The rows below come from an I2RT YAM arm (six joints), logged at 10 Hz.
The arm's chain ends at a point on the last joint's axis. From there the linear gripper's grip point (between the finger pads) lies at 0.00 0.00 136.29 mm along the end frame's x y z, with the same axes.
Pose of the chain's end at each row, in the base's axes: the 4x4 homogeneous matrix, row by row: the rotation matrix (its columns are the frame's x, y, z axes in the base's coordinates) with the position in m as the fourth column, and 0 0 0 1 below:
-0.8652 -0.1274 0.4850 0.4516; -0.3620 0.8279 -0.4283 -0.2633; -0.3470 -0.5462 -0.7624 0.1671; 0 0 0 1
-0.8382 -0.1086 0.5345 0.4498; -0.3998 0.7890 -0.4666 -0.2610; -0.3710 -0.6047 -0.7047 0.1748; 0 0 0 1
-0.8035 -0.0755 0.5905 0.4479; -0.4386 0.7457 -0.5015 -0.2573; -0.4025 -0.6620 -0.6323 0.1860; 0 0 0 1
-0.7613 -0.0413 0.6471 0.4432; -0.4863 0.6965 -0.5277 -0.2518; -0.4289 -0.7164 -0.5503 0.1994; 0 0 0 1
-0.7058 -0.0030 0.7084 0.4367; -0.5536 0.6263 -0.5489 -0.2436; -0.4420 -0.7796 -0.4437 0.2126; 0 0 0 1
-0.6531 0.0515 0.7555 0.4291; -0.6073 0.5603 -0.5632 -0.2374; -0.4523 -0.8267 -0.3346 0.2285; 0 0 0 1
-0.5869 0.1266 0.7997 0.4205; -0.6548 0.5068 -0.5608 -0.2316; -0.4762 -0.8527 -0.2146 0.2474; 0 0 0 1
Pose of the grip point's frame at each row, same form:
-0.8652 -0.1274 0.4850 0.5177; -0.3620 0.8279 -0.4283 -0.3217; -0.3470 -0.5462 -0.7624 0.0632; 0 0 0 1
-0.8382 -0.1086 0.5345 0.5226; -0.3998 0.7890 -0.4666 -0.3246; -0.3710 -0.6047 -0.7047 0.0788; 0 0 0 1
-0.8035 -0.0755 0.5905 0.5284; -0.4386 0.7457 -0.5015 -0.3256; -0.4025 -0.6620 -0.6323 0.0998; 0 0 0 1
-0.7613 -0.0413 0.6471 0.5314; -0.4863 0.6965 -0.5277 -0.3237; -0.4289 -0.7164 -0.5503 0.1244; 0 0 0 1
-0.7058 -0.0030 0.7084 0.5332; -0.5536 0.6263 -0.5489 -0.3184; -0.4420 -0.7796 -0.4437 0.1521; 0 0 0 1
-0.6531 0.0515 0.7555 0.5321; -0.6073 0.5603 -0.5632 -0.3142; -0.4523 -0.8267 -0.3346 0.1829; 0 0 0 1
-0.5869 0.1266 0.7997 0.5295; -0.6548 0.5068 -0.5608 -0.3080; -0.4762 -0.8527 -0.2146 0.2182; 0 0 0 1

